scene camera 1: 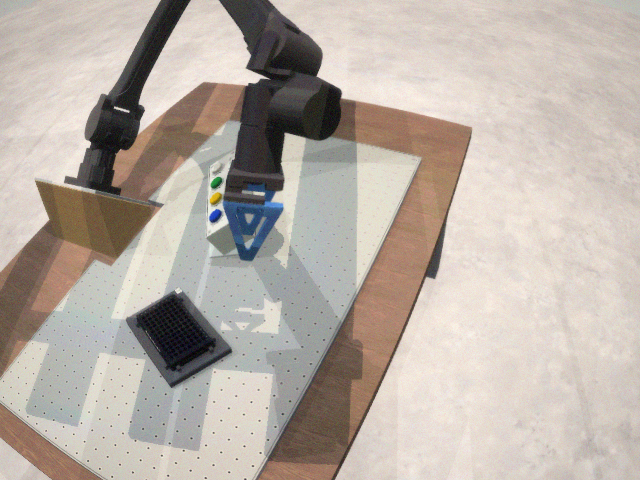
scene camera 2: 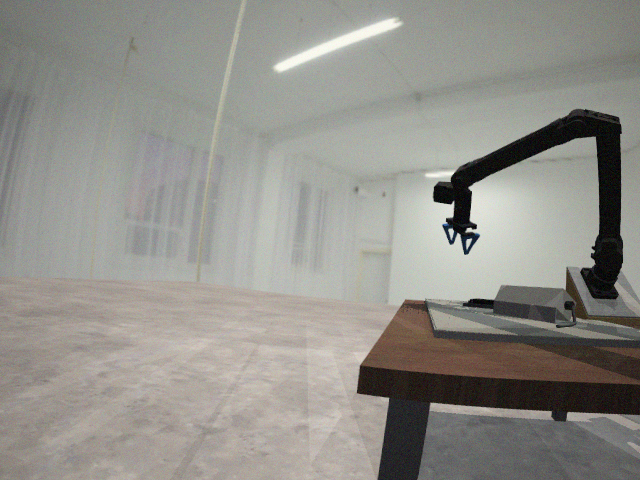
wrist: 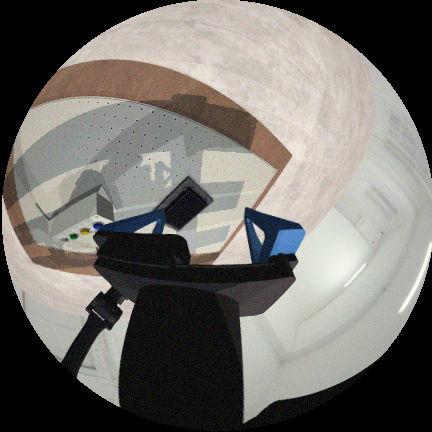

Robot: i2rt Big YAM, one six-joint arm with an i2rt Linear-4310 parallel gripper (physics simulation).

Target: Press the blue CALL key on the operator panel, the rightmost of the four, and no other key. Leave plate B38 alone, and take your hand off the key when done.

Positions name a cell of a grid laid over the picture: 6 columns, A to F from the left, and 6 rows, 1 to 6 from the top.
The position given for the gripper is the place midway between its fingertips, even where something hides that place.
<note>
The gripper (scene camera 1: C4) is open, with nothing in its grasp. Also in view: a black gridded tray (scene camera 1: B5). Also in view: a white key panel (scene camera 1: C4).
The black gridded tray shows as well in the wrist view (wrist: C3). The gripper also shows in scene camera 2 (scene camera 2: E4) and in the wrist view (wrist: C3). The white key panel also shows in the wrist view (wrist: B3).
</note>
